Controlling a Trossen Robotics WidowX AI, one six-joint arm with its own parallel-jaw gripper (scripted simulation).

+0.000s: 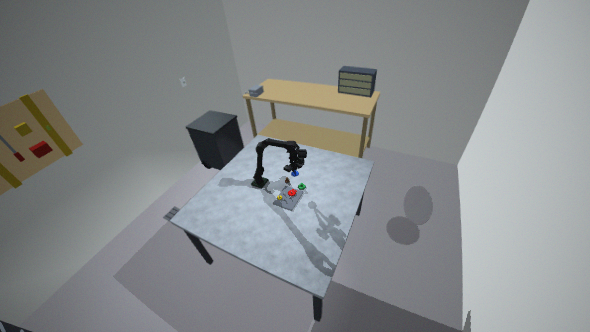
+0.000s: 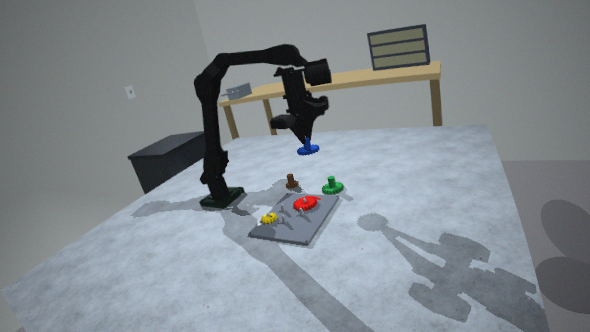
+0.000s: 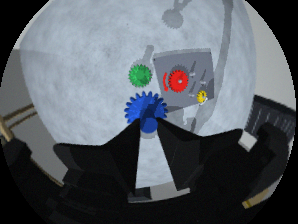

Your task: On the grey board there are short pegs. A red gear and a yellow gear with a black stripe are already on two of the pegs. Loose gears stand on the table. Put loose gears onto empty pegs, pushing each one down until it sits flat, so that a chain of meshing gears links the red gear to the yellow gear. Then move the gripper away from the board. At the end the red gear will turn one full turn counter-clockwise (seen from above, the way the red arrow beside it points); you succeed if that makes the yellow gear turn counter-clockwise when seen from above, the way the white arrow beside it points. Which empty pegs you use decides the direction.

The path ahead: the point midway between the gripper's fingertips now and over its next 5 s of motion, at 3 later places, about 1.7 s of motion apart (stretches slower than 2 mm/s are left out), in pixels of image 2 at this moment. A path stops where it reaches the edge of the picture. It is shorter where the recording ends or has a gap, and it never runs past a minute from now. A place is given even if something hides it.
My gripper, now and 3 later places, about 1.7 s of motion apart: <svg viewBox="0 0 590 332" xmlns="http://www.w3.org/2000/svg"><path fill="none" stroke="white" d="M306 142L285 176L280 196L280 201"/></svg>
